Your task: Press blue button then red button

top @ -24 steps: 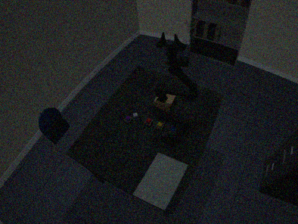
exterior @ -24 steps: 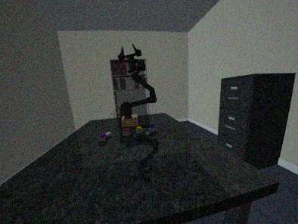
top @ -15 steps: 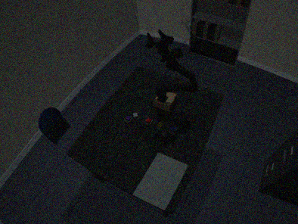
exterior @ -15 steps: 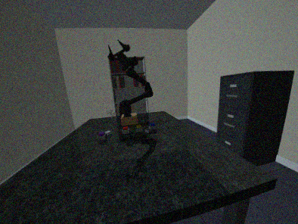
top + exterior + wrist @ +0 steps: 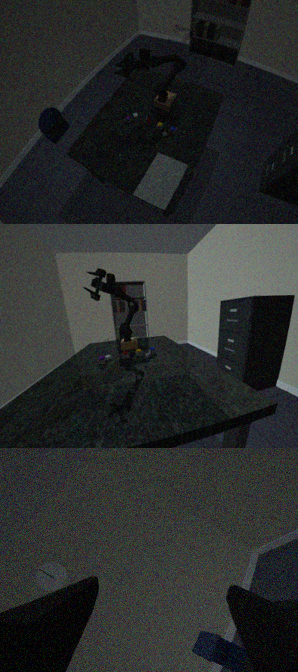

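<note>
Right now the blue button is 80 mm behind my gripper tip, 360 mm to the left of it and 470 mm below it. The rest, counted from my gripper tip: red button (60 mm behind, 170 mm to the left, 470 mm below); pale block (60 mm behind, 40 mm to the left, 490 mm below); purple button (20 mm to the left, 470 mm below).
</note>
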